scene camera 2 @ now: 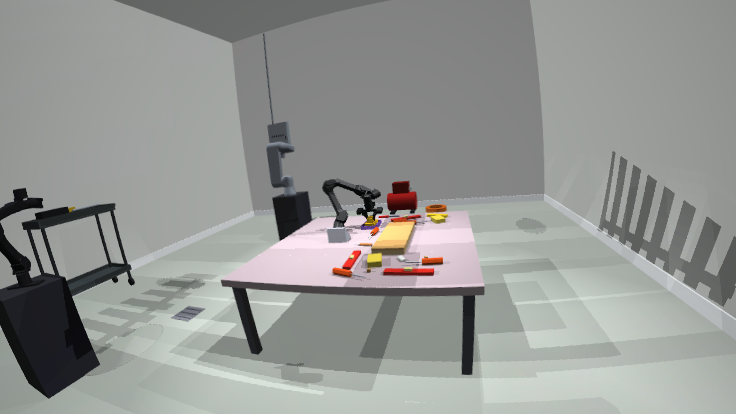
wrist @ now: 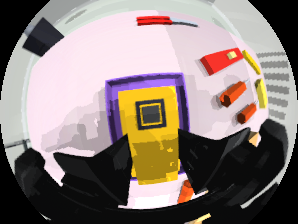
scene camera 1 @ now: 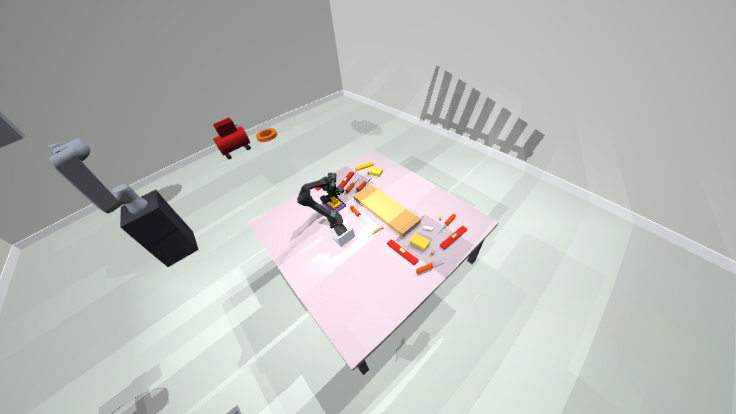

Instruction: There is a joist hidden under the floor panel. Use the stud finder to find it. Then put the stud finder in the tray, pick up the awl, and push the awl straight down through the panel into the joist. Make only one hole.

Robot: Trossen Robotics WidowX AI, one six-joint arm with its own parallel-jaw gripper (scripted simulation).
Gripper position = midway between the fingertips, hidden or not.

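Note:
A purple tray [wrist: 145,80] is visible to me, and so is my own gripper [wrist: 151,132].

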